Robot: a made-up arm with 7 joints.
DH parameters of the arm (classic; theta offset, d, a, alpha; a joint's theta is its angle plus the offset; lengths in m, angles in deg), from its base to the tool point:
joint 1: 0 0.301 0 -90
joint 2: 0 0 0 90
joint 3: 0 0.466 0.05 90
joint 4: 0 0 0.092 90
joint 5: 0 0.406 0 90
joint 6: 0 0 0.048 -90
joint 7: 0 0.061 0 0
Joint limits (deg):
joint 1: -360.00..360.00
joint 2: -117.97..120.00
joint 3: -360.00..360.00
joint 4: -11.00..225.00
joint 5: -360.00..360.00
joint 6: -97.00..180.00
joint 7: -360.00..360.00
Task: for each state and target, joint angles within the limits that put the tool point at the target. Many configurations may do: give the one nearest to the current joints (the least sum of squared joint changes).
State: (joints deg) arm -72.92 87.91 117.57 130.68 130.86 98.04 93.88
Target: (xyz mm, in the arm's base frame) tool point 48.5 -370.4 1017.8
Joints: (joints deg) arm -99.72 60.95 158.89 98.68 121.92 104.50 93.88
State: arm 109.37 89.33 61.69 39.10 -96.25 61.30 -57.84
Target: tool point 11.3 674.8 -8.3
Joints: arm 64.91 75.15 34.86 84.30 -99.43 65.15 -57.84
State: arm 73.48 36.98 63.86 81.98 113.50 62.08 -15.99
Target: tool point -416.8 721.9 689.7
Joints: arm 96.70 53.37 62.59 128.60 117.81 57.95 -15.99
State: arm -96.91 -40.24 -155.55 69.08 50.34 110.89 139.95
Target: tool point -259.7 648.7 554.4
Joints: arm -92.04 -33.89 -151.02 96.56 55.17 105.36 139.95
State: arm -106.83 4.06 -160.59 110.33 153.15 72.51 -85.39
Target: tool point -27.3 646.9 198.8
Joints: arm -101.38 -45.94 -164.98 65.42 152.00 65.65 -85.39
